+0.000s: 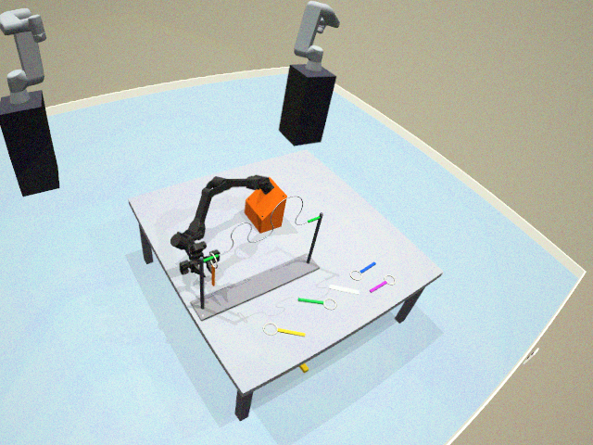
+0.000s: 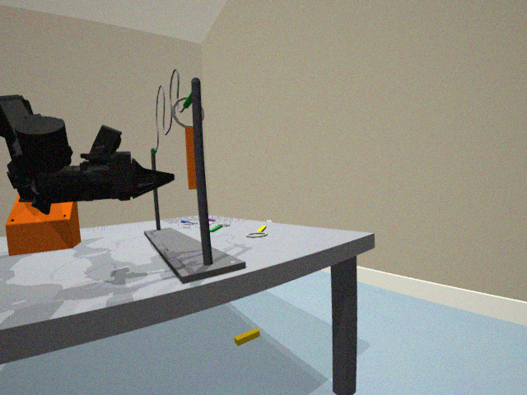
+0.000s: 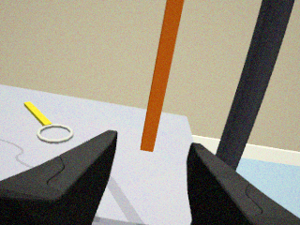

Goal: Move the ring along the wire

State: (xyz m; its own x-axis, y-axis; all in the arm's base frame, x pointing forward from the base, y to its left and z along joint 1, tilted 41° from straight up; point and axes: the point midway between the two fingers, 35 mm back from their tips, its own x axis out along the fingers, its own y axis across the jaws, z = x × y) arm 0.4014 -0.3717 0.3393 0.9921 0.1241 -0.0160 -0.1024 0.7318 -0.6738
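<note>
The wire rig is 1 cm ahead of my gripper tip, 24 cm to the left of it and 9 cm above it. Round my gripper tip: yellow block: 28 cm ahead, 42 cm to the left, 65 cm below; white bar: 20 cm ahead, 62 cm to the left, 17 cm below.
</note>
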